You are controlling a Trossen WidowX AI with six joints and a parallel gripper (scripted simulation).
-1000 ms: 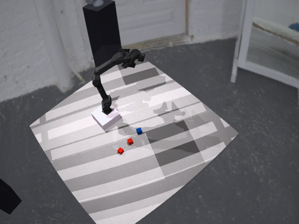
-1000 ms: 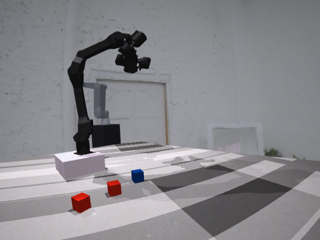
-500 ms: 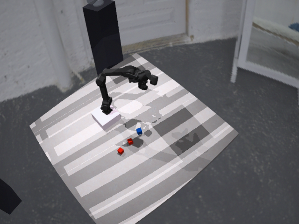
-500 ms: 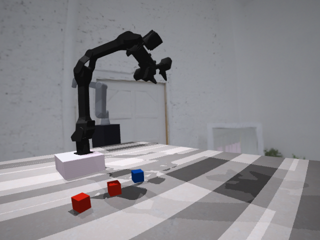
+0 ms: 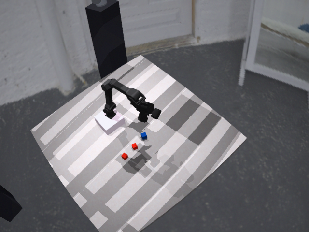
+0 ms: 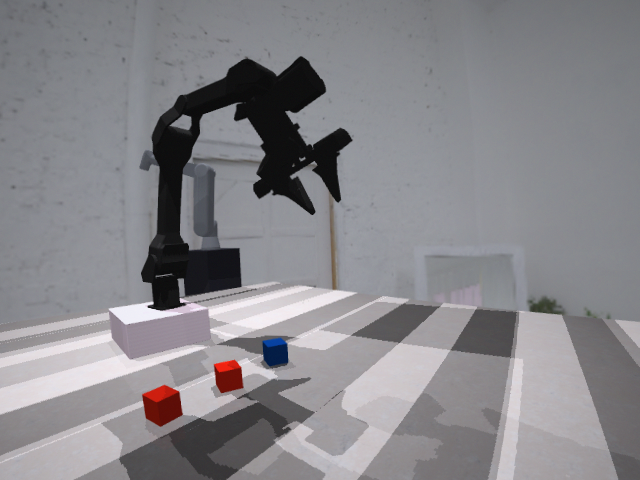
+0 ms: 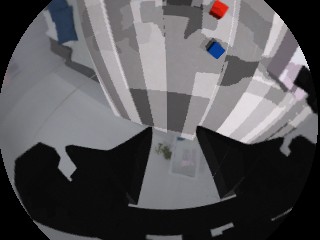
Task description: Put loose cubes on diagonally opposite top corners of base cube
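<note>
Right now my gripper tip is 25 cm above the blue base cube, 8 cm past it and 6 cm to the left of it.
</note>
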